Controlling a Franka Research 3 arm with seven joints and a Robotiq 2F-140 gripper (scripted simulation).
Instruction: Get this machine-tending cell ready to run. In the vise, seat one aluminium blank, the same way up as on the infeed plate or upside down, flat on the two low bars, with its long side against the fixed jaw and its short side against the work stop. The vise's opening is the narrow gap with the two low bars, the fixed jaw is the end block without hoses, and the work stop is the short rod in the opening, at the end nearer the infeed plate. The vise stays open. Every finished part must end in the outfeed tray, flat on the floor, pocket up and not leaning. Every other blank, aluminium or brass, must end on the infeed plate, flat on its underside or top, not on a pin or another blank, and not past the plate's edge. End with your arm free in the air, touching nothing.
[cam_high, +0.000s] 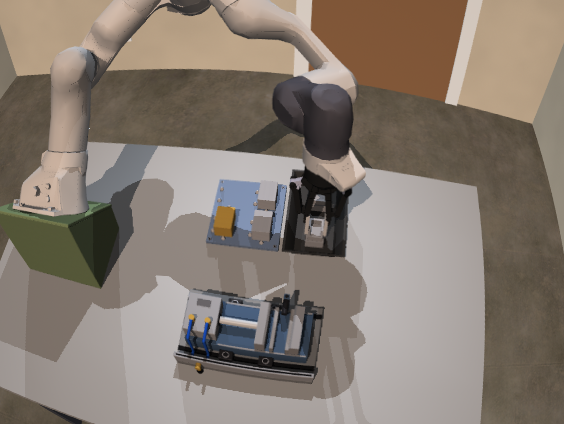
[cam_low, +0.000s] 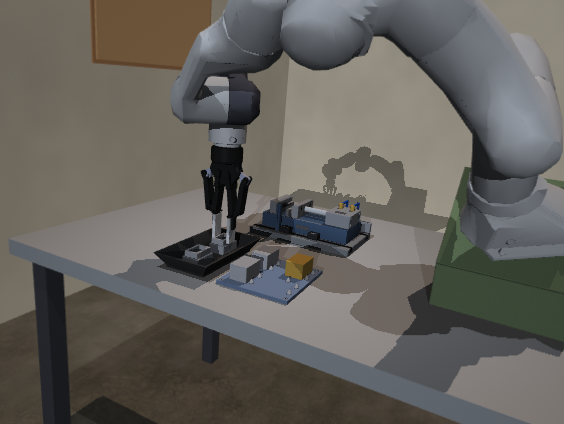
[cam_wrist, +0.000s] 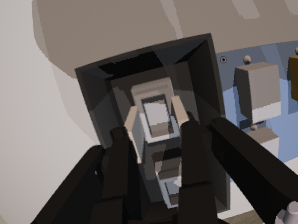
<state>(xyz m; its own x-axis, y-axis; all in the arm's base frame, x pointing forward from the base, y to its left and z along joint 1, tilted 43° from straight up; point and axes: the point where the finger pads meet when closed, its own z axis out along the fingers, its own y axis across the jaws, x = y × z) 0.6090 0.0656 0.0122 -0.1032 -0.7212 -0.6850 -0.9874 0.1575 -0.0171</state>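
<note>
Right now the aluminium blank is 120 mm behind my hand, 20 mm to the left of it and 40 mm below it. The rest, counted from my hand: brass blank 210 mm behind, 30 mm to the left, 40 mm below; then blue vise 140 mm behind, 260 mm to the right, 30 mm below.
</note>
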